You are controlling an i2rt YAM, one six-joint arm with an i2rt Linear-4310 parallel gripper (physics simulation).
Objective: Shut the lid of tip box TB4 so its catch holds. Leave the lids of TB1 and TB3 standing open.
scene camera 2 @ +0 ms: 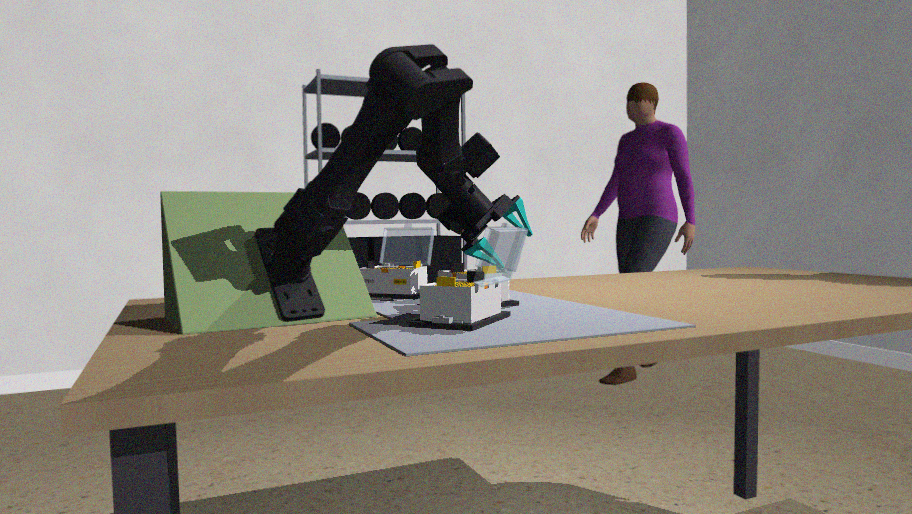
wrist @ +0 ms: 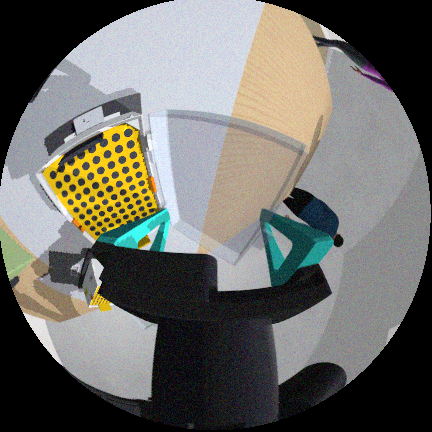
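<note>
Tip box TB4 (scene camera 2: 505, 290) (wrist: 107, 175) stands on the mat with its yellow, dark-holed rack showing; no label on it is readable. Its clear lid (scene camera 2: 509, 245) (wrist: 200, 175) stands open, leaning out past the hinge side. My gripper (scene camera 2: 516, 251) (wrist: 214, 213) is wide open and empty; in the wrist view one fingertip shows near the hinge side, the other near the lid's outer edge. Contact cannot be told. A nearer white box (scene camera 2: 458, 303) (wrist: 91, 287) partly hides TB4 in the scene view. A back-left box (scene camera 2: 390, 282) has its clear lid (scene camera 2: 406, 245) standing open. Which is TB1 or TB3 cannot be told.
The boxes stand on a grey mat (scene camera 2: 574, 322) (wrist: 190, 55) on the wooden table (scene camera 2: 734, 293) (wrist: 280, 75). A green slanted panel (scene camera 2: 210, 280) stands left, behind the arm's base. A shelf rack (scene camera 2: 318, 114) and a person in purple (scene camera 2: 650, 172) are beyond the table.
</note>
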